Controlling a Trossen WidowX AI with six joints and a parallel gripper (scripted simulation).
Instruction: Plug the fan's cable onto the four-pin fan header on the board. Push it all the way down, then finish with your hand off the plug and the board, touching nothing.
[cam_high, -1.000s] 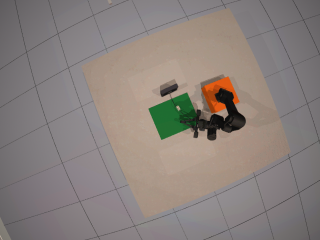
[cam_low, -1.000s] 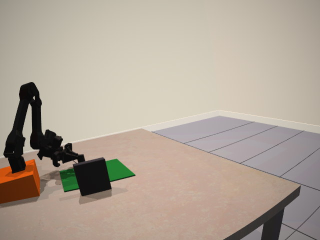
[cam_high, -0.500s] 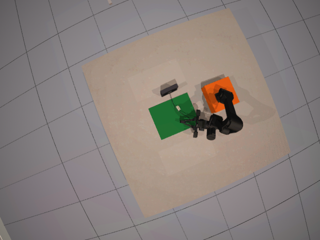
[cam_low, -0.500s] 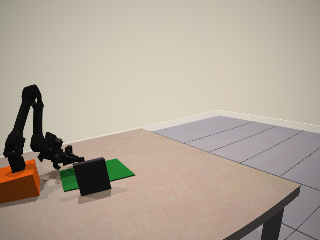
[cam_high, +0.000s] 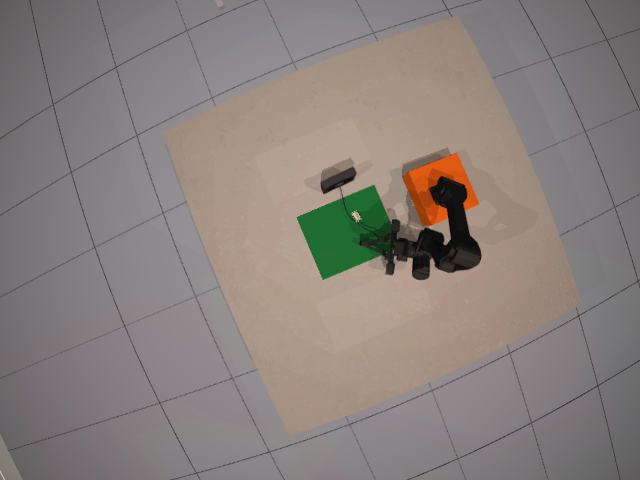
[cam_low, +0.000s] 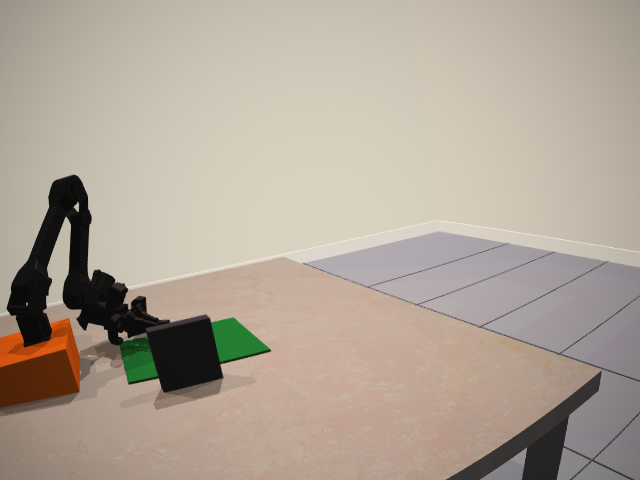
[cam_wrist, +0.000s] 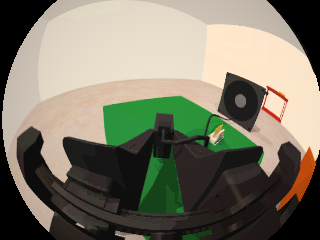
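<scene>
Right now my gripper tip is 60 mm to the left of the green board, 60 mm above it and 40 mm short of it. Round my gripper tip: white four-pin header (100 mm to the right, 40 mm below, 10 mm behind); then black fan (230 mm to the right, 20 mm above); then dark plug (10 mm below, 10 mm ahead).
</scene>
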